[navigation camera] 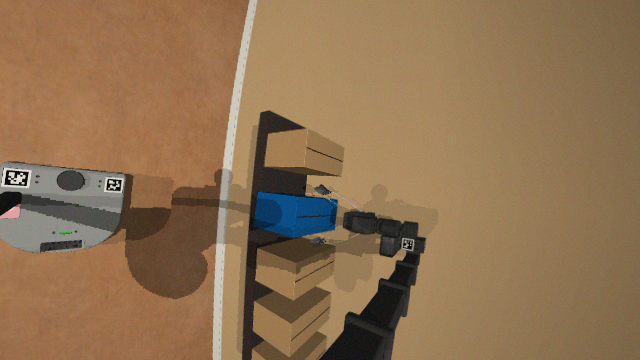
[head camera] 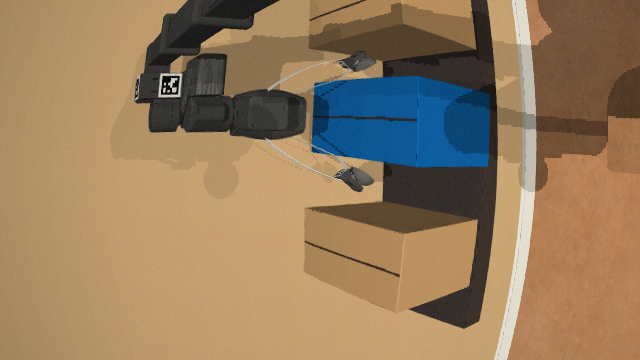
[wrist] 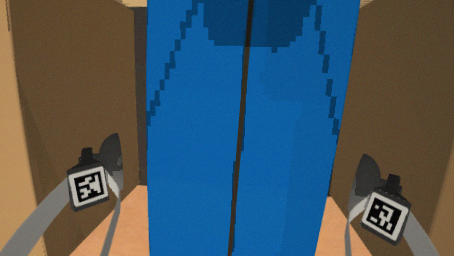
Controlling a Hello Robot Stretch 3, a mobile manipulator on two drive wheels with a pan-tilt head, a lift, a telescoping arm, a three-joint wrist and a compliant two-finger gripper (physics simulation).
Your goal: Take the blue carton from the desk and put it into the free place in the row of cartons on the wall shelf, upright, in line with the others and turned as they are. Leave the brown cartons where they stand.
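Places are measured from the robot's base along level axes (x ahead, y left, z up), in centimetres.
Where they show: gripper, fingertip midpoint: (navigation camera: pixel 312 214) (head camera: pixel 372 119) (wrist: pixel 236 163); robot's base, origin of the base link: (navigation camera: pixel 71 179).
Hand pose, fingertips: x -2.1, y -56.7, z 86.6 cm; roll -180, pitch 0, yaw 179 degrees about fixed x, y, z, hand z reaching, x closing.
Each offset is from my fingertips to the top centre of the thing. Level surfaces: height alone.
The blue carton @(dz +2.5, dx -0.1, dy -0.3 cm) (head camera: pixel 450 145) (navigation camera: pixel 310 205) (wrist: pixel 200 125) stands upright on the dark wall shelf @(dz -15.5 cm) (head camera: pixel 420 185) (navigation camera: pixel 282 181), in the gap between brown cartons and turned about as they are. Its front looks slightly nearer the shelf's front edge than theirs. My gripper (head camera: pixel 357 120) (navigation camera: pixel 320 216) (wrist: pixel 236 163) points down from above, open, with one finger on each side of the carton's upper part. In the wrist view, a gap shows between each finger and the blue sides. The underside of the carton is hidden. The desk does not show.
A brown carton @(dz +2.5, dx +21.0, dy -1.8 cm) (head camera: pixel 440 262) (navigation camera: pixel 285 152) stands near the shelf's end, apart from the blue one. Another brown carton @(dz +2.5, dx -19.4, dy -2.7 cm) (head camera: pixel 440 30) (navigation camera: pixel 275 270) stands on the other side, closer to one finger, with more beyond it. My arm (navigation camera: pixel 370 320) extends along the wall; my base (navigation camera: pixel 70 210) is on the floor.
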